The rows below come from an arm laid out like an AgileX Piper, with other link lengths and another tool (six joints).
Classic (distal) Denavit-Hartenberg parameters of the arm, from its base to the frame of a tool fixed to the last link. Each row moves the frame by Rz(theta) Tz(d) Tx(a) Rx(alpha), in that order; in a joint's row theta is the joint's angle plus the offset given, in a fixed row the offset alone. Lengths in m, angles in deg.
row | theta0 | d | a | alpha
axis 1 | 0 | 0.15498 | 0 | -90
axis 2 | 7.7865 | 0 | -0.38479 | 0
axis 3 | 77.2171 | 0 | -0.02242 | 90
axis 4 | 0 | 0.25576 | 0 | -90
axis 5 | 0 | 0 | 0 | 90
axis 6 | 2.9 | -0.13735 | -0.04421 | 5.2
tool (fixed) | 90 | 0.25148 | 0 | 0
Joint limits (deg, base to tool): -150..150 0..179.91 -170..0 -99.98..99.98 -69.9..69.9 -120..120
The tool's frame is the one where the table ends.
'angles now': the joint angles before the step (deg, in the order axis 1, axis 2, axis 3, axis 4, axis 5, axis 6). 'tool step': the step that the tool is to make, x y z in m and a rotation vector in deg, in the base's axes. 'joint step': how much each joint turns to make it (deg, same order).
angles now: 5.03, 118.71, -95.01, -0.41, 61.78, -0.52
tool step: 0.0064, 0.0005, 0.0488, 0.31, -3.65, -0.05
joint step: 0.00, -1.20, -7.83, -0.01, 5.37, 0.02
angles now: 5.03, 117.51, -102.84, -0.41, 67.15, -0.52
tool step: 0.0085, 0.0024, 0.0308, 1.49, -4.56, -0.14
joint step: 0.00, 0.00, -5.67, 1.09, 1.00, 0.01
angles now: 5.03, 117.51, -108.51, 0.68, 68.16, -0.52
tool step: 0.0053, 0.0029, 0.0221, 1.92, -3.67, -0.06
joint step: -0.01, 0.06, -4.01, 1.59, 0.13, 0.00
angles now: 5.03, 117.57, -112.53, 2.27, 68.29, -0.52
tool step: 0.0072, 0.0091, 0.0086, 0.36, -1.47, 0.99
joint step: 0.79, 1.21, -3.74, 0.28, 1.04, -0.17
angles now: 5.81, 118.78, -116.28, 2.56, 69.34, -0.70
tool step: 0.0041, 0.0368, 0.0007, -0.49, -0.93, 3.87
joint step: 3.66, 1.29, -2.29, -0.51, 0.15, -0.25
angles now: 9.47, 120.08, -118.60, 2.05, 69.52, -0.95
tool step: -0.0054, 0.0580, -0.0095, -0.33, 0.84, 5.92
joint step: 5.72, 1.10, -0.28, -0.06, 0.08, -0.22
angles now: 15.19, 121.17, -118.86, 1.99, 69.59, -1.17
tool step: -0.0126, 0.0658, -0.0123, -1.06, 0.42, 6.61
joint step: 6.66, 1.33, -0.01, -0.87, -0.58, 0.00
